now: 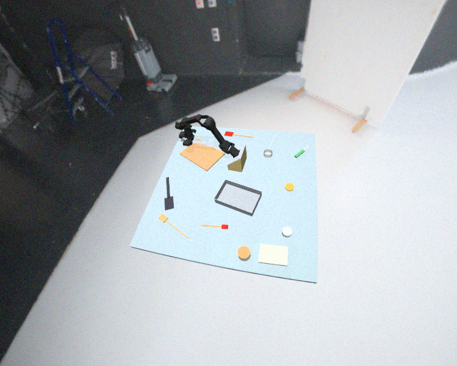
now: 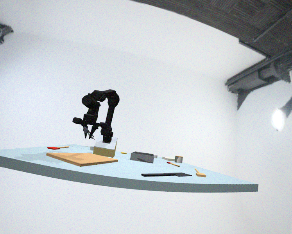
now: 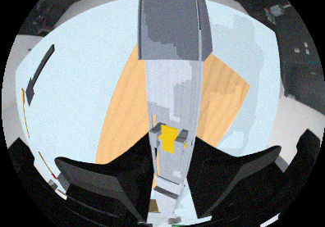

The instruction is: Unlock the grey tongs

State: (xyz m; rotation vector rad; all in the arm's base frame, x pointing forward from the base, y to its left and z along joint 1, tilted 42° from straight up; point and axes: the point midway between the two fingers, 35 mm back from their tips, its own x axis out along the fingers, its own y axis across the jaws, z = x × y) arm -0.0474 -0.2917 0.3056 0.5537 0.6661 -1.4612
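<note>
Right now my gripper tip is 20 mm to the left of the yellow lock piece and 40 mm below it. The rest, counted from my gripper tip: roasting tin: 380 mm ahead, 520 mm to the left, 90 mm below; then black spatula: 470 mm ahead, 50 mm to the right, 120 mm below; then wooden board: 70 mm to the left, 110 mm below.
</note>
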